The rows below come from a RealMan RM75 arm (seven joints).
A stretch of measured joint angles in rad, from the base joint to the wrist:
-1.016 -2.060 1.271 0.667 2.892 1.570 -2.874
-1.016 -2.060 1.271 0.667 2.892 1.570 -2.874
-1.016 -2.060 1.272 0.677 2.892 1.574 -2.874
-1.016 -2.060 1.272 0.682 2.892 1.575 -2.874
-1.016 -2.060 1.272 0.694 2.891 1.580 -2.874
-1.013 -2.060 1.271 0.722 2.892 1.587 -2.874
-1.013 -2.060 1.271 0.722 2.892 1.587 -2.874
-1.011 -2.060 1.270 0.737 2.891 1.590 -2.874
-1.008 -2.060 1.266 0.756 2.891 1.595 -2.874
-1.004 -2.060 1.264 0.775 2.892 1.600 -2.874
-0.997 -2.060 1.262 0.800 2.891 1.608 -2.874
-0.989 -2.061 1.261 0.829 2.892 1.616 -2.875
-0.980 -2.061 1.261 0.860 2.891 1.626 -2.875
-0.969 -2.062 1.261 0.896 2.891 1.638 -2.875
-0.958 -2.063 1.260 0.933 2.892 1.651 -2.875
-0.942 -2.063 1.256 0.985 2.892 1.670 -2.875
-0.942 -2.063 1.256 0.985 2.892 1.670 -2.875
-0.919 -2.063 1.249 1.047 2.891 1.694 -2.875
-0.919 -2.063 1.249 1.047 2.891 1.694 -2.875
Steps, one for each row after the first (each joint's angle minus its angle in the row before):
0.000 0.000 0.000 0.000 0.000 0.000 0.000
0.000 0.000 0.001 0.010 0.000 0.004 0.000
0.000 0.000 0.000 0.005 0.000 0.001 0.000
0.000 0.000 0.000 0.012 -0.001 0.005 0.000
0.003 0.000 -0.001 0.028 0.001 0.007 0.000
0.000 0.000 0.000 0.000 0.000 0.000 0.000
0.002 0.000 -0.001 0.015 -0.001 0.003 0.000
0.003 0.000 -0.004 0.019 0.000 0.005 0.000
0.004 0.000 -0.002 0.019 0.001 0.005 0.000
0.007 0.000 -0.002 0.025 -0.001 0.008 0.000
0.008 -0.001 -0.001 0.029 0.001 0.008 -0.001
0.009 0.000 0.000 0.031 -0.001 0.010 0.000
0.011 -0.001 0.000 0.036 0.000 0.012 0.000
0.011 -0.001 -0.001 0.037 0.001 0.013 0.000
0.016 0.000 -0.004 0.052 0.000 0.019 0.000
0.000 0.000 0.000 0.000 0.000 0.000 0.000
0.023 0.000 -0.007 0.062 -0.001 0.024 0.000
0.000 0.000 0.000 0.000 0.000 0.000 0.000

